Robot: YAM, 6 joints.
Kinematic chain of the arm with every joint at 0, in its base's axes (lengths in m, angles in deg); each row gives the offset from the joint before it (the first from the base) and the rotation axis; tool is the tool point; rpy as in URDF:
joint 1: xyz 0 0 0.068 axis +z
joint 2: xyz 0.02 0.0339 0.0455 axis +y
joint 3: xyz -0.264 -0.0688 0 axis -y
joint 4: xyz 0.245 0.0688 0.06 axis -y
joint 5: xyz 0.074 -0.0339 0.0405 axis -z
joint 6: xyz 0.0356 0 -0.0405 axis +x
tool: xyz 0 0 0 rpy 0 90 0
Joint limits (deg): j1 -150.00..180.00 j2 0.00..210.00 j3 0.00..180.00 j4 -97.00..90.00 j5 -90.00..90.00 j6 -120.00..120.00
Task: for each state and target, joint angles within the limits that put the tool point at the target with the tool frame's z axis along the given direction. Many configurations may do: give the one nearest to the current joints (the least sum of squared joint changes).
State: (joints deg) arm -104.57 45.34 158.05 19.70 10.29 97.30
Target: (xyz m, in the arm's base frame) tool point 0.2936 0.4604 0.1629 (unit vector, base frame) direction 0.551 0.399 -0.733
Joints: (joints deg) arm -121.55 21.50 179.78 71.11 -15.11 97.30
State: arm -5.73 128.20 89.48 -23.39 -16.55 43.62
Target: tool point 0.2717 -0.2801 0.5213 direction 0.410 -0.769 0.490
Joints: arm -44.51 99.14 106.81 22.85 15.13 43.62
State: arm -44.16 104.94 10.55 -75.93 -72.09 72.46
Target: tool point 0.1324 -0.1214 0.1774 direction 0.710 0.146 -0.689
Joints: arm -49.76 61.04 29.63 -31.85 -39.51 72.46
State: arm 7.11 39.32 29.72 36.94 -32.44 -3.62
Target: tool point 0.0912 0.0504 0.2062 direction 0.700 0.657 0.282
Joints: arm 22.18 0.10 0.10 17.47 -20.12 -3.62
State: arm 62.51 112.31 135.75 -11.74 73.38 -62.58
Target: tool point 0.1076 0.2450 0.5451 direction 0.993 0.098 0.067
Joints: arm 73.34 81.38 105.62 -14.20 67.40 -62.58
